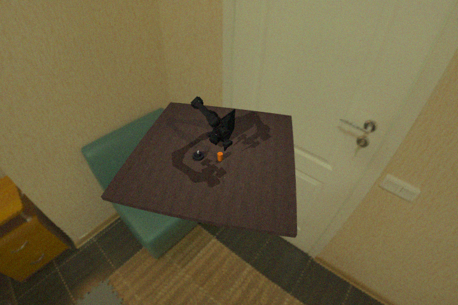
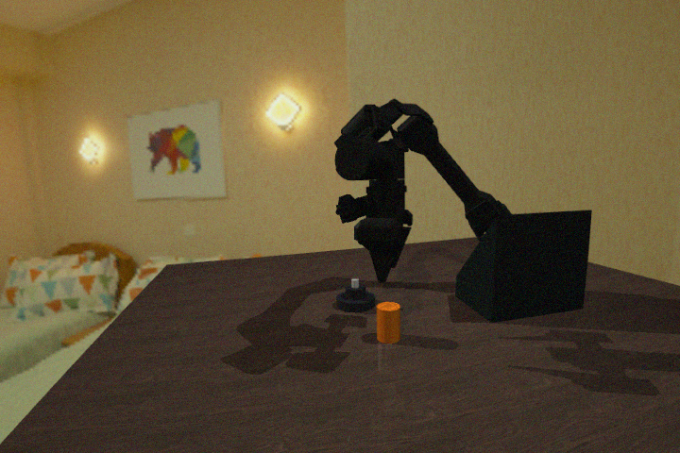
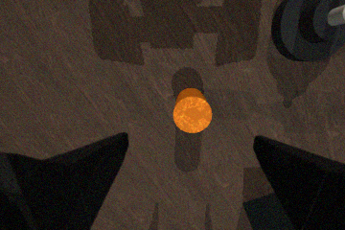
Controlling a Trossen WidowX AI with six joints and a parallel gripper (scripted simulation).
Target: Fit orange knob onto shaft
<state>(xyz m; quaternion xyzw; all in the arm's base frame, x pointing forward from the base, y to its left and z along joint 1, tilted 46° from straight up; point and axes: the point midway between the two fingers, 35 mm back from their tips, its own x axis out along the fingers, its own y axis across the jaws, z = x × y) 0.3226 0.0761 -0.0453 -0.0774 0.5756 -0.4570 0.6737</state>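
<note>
Now: gripper tip 70 mm above the orange knob. Round my gripper tip: round pedestal: 10 mm ahead, 170 mm to the right, 90 mm below.
</note>
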